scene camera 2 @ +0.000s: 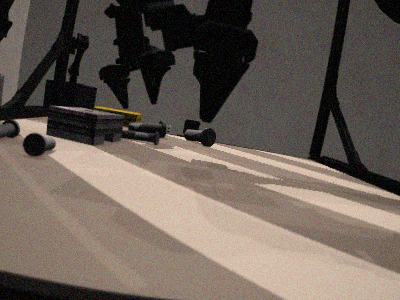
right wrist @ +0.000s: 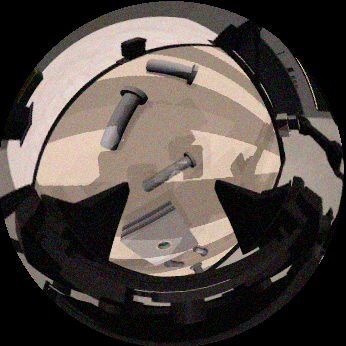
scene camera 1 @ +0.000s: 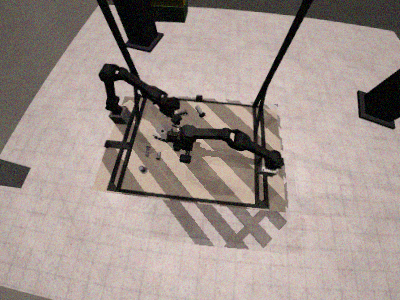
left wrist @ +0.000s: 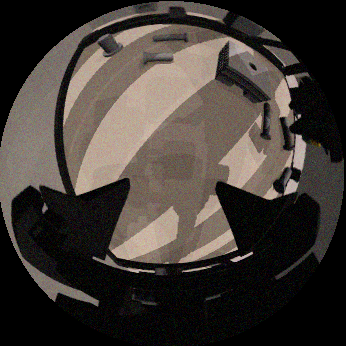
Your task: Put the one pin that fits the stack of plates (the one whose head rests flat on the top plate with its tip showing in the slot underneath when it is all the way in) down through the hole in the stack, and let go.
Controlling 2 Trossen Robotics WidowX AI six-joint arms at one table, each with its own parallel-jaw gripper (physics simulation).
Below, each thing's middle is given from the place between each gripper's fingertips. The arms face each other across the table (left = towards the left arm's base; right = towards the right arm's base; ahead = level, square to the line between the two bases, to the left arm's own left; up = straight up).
I see my left gripper 230 mm to the left of the grey stack of plates (scene camera 2: 82, 125), 90 mm past it and 50 mm above it.
Now: right hand 90 mm short of the grey stack of plates, 60 mm to the left of it and 50 mm above it.
